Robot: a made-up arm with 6 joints.
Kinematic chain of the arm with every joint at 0, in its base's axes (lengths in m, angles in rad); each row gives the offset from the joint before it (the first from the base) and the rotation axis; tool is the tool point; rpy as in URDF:
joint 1: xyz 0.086 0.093 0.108 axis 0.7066 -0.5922 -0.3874
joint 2: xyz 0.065 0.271 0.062 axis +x
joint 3: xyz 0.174 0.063 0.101 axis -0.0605 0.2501 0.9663
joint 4: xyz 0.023 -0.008 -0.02 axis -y
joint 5: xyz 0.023 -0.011 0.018 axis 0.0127 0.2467 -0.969
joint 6: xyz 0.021 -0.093 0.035 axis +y
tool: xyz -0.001 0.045 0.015 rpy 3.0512 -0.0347 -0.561
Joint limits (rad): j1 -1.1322..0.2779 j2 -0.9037..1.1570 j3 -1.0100..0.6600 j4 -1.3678..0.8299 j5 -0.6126..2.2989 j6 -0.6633..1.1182
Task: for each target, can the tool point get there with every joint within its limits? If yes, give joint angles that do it. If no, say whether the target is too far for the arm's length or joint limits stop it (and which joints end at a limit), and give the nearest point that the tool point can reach.
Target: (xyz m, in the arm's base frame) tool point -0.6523 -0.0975 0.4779
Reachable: no: too far | nearest point 0.2403 0.2024 0.3317 | short by 0.953 m
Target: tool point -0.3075 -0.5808 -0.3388
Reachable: no: too far | nearest point 0.1568 0.2643 -0.1408 | short by 0.984 m
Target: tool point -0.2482 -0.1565 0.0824
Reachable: no: joint limits stop it (at a limit: joint 1, joint 2, joint 3, joint 6) | nearest point 0.1702 0.2600 -0.0920 | short by 0.616 m
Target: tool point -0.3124 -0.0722 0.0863
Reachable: no: joint limits stop it (at a limit: joint 1, joint 2, joint 3, joint 6) | nearest point 0.1580 0.2641 -0.1142 | short by 0.612 m
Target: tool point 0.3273 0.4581 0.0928
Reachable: yes | joints -0.5550 -0.1397 -0.1694 -0.4220 1.0393 0.5948
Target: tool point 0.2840 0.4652 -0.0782
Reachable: yes | joints -0.9449 0.2942 0.5207 -0.5703 1.4456 0.4881
